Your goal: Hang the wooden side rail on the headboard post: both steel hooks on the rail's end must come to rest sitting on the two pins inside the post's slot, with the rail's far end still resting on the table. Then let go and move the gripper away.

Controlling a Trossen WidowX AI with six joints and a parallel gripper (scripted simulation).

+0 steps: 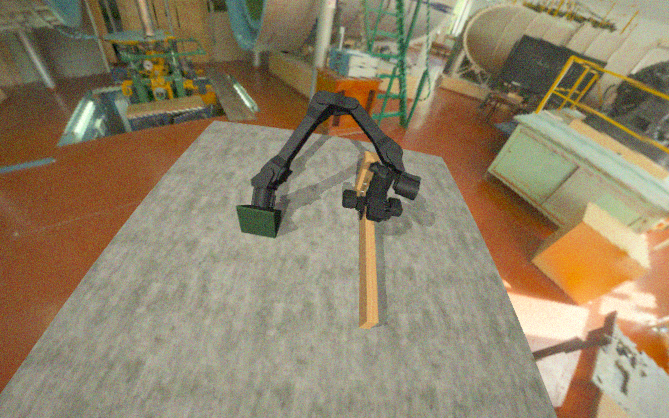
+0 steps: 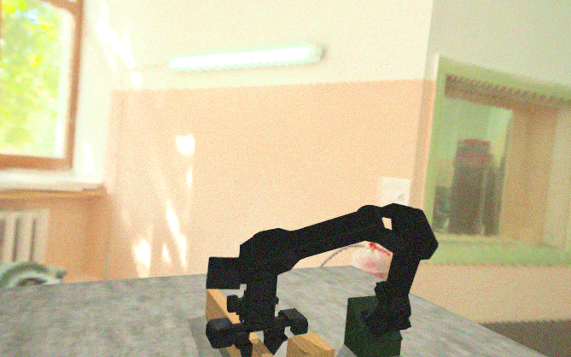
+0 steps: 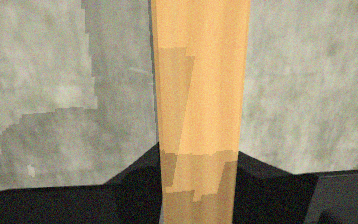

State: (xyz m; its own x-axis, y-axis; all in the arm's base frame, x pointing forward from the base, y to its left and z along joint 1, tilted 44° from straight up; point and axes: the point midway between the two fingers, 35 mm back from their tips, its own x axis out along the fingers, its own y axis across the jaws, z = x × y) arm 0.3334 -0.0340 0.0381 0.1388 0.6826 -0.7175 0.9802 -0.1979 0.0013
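Now: the headboard post 17 cm to the left of my gripper tip, 4 cm above it and 2 cm ahead of it.
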